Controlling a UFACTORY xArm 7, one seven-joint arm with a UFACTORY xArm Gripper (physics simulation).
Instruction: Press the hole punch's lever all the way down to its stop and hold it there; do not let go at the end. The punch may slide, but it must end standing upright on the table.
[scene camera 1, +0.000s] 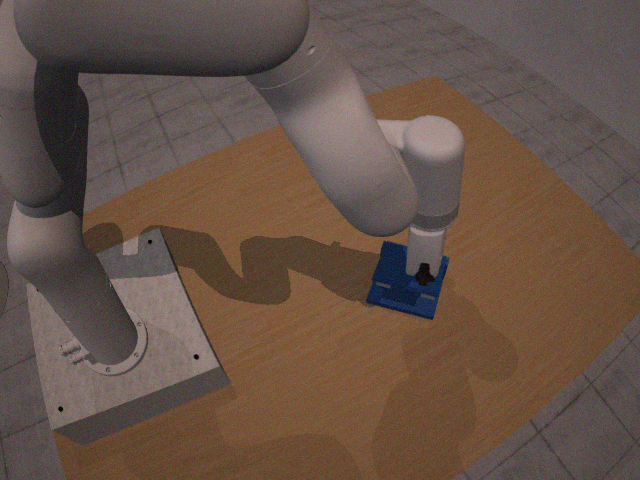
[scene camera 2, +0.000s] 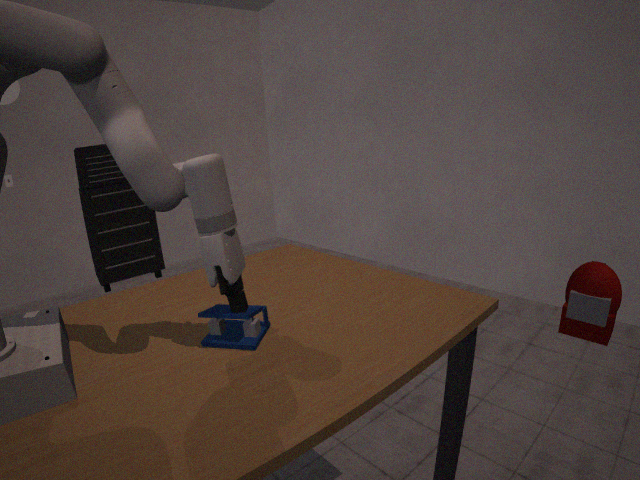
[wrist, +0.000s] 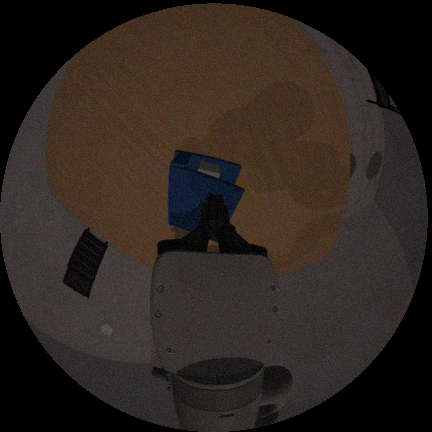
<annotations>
My gripper (scene camera 1: 425, 276) is 0.74 m from the lens. A blue hole punch (scene camera 1: 380, 294): 0.79 m from the lens.
</annotations>
